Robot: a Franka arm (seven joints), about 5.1 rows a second.
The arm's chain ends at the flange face. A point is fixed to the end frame.
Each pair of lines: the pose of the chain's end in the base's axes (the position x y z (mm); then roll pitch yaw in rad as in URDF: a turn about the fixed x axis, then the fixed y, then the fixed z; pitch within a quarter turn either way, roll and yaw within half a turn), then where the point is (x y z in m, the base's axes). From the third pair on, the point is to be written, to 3 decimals.
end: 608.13 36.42 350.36 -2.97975 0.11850 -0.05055
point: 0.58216 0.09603 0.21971
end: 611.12 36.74 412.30 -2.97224 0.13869 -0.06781
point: 0.58368 0.09796 0.28269
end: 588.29 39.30 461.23 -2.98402 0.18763 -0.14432
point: 0.559 0.102 0.333
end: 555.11 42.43 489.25 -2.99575 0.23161 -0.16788
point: 0.521 0.105 0.362
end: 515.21 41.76 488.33 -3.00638 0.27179 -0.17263
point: 0.476 0.104 0.362
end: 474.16 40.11 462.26 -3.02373 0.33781 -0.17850
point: 0.427 0.102 0.339
